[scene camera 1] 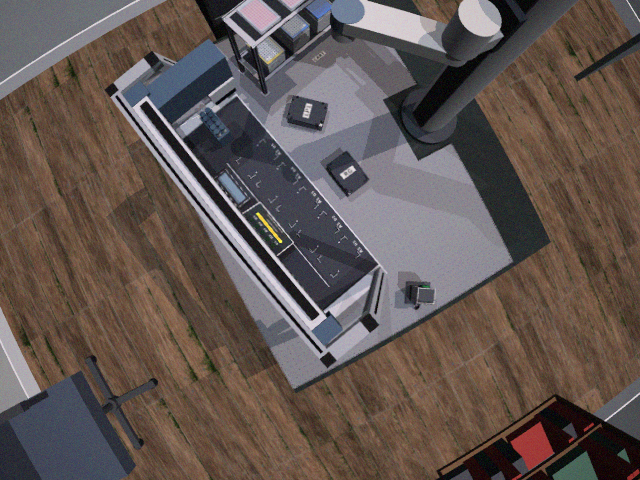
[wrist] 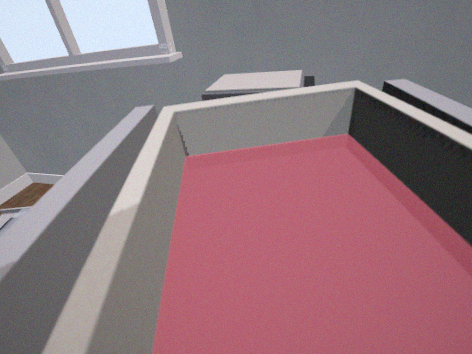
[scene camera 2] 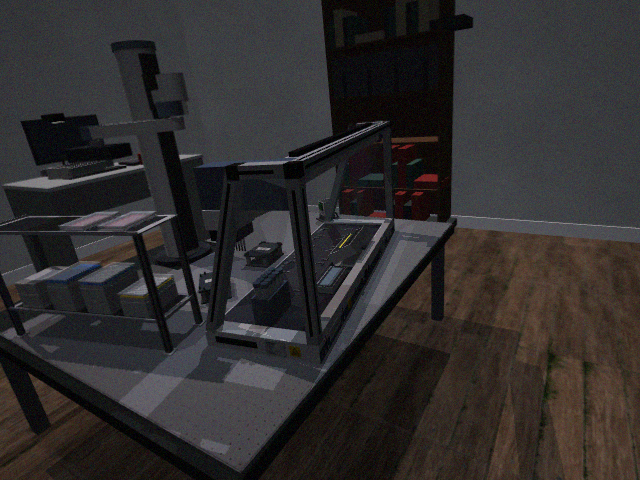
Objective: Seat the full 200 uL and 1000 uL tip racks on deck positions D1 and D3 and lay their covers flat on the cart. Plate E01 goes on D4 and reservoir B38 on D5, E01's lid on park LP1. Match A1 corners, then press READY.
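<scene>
In the wrist view my gripper (wrist: pixel 266 113) has its two grey fingers along the outer sides of an open white trough with a pink floor, the reservoir (wrist: pixel 310 240), shut on it; its label does not show. The gripper is not discernible in the scene views. Two pink plates (scene camera 1: pixel 258 14) (scene camera 2: pixel 126 221) lie on the cart's top (scene camera 1: pixel 261 74). A yellow-rimmed tip rack (scene camera 1: pixel 271 53) (scene camera 2: pixel 135 305) and blue-rimmed racks (scene camera 1: pixel 294 32) (scene camera 2: pixel 105 297) stand on its lower shelf. Lid park LP1 (scene camera 1: pixel 307 111) carries no lid. No racks show on the marked deck (scene camera 1: pixel 258 155).
A frame with a top beam (scene camera 1: pixel 227 206) (scene camera 2: pixel 341 142) stands around the deck. Block RG (scene camera 1: pixel 347 173) (scene camera 2: pixel 263 253) stands beside it. A blue tube block (scene camera 1: pixel 214 124) (scene camera 2: pixel 269 297) stands at one deck end. A small device (scene camera 1: pixel 424 295) with a green spot is near the table edge.
</scene>
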